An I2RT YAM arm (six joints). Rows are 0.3 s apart.
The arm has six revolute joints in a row. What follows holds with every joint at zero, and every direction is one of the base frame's. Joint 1 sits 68.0 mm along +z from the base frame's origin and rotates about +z. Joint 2 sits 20.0 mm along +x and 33.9 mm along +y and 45.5 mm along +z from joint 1 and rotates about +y. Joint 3 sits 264.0 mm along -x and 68.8 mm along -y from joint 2 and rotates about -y. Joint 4 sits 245.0 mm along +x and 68.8 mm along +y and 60.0 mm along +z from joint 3 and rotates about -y. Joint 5 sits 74.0 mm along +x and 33.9 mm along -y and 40.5 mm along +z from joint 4 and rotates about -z. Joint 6 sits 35.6 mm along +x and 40.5 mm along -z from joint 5 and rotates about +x. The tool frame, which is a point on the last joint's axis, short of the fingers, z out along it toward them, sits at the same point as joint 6; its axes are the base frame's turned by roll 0.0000, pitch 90.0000 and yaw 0.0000 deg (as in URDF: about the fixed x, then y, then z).
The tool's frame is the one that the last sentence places.
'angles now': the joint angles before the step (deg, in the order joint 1, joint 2, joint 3, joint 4, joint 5, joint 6). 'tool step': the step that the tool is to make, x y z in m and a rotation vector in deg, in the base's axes. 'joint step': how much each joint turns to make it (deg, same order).
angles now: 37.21 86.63 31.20 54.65 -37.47 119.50
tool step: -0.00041 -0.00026 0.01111 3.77 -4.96 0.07
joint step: 0.00 0.00 0.00 6.23 -0.07 0.01
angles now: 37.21 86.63 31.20 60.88 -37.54 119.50
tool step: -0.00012 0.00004 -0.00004 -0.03 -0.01 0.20
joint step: 0.00 0.00 0.00 -0.02 -0.20 -0.01
